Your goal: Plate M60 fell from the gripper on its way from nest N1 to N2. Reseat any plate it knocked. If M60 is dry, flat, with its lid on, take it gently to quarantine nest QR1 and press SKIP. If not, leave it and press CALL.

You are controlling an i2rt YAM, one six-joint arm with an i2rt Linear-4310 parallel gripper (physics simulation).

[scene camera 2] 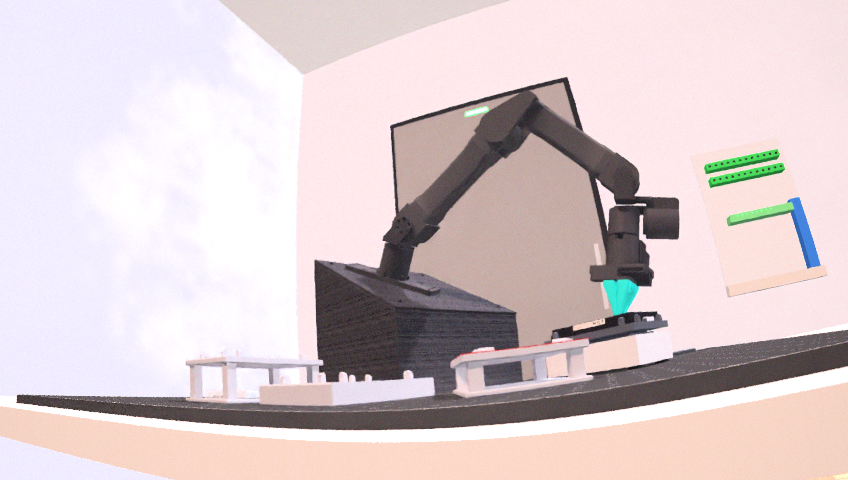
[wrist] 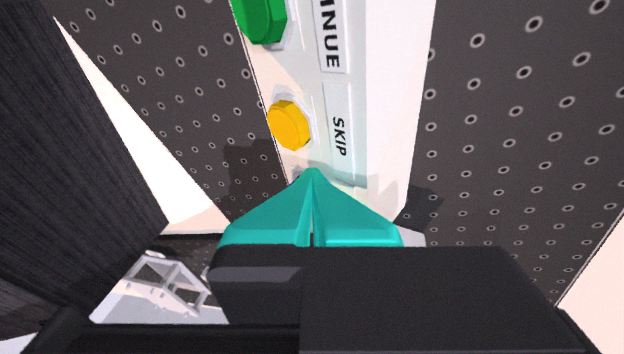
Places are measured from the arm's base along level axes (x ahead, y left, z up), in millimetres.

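Where they show: gripper, fingertip midpoint: (wrist: 311,176); arm's base at its link origin: (scene camera 2: 391,280).
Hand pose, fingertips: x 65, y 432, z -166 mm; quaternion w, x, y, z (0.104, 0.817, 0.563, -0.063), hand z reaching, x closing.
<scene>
Things, the pixels of their top centre, and the offset from my fingertips. "pt": a spot on its surface instead.
- button panel at its top centre: (wrist: 317,84) 53 mm back, 27 mm left, 16 mm up
- yellow button at its top centre: (wrist: 284,135) 33 mm back, 0 mm left, 7 mm up
- SKIP label at a spot on its surface: (wrist: 340,136) pt 28 mm back, 28 mm left, 11 mm up
- blue button at its top centre: (wrist: 303,205) 16 mm ahead, 10 mm right, 7 mm up
- dark flat piece with a pale label, surface spot: (scene camera 2: 587,324) pt 183 mm ahead, 52 mm right, 2 mm down
- green button at its top centre: (wrist: 249,7) 82 mm back, 11 mm left, 7 mm up
- low pegged white block at a spot on its surface: (scene camera 2: 297,394) pt 412 mm ahead, 326 mm right, 56 mm down
- white frame at a spot on its surface: (wrist: 187,295) pt 421 mm ahead, 594 mm right, 67 mm down
My gripper (scene camera 2: 620,312) (wrist: 311,176) is shut, its teal fingertips pressed together with no object between them. In the wrist view the tips hang over the button panel (wrist: 387,100), just below the yellow button (wrist: 289,125) beside the SKIP label (wrist: 340,136). A sliver of a blue button (wrist: 291,183) shows by the tips; the rest of it is hidden. In the scene view the tips appear above or behind a dark flat piece with a pale label (scene camera 2: 587,324) on a white block (scene camera 2: 653,347). The label is too small to read, so I cannot tell whether this is M60.
A green button (wrist: 261,20) sits farther up the panel. A white open stand (scene camera 2: 196,382), a low pegged white block (scene camera 2: 297,394) and a red-edged white stand (scene camera 2: 467,378) stand on the dark table. The black arm base (scene camera 2: 357,321) (wrist: 65,130) stands behind them. A white frame (wrist: 187,295) shows lower left.
</scene>
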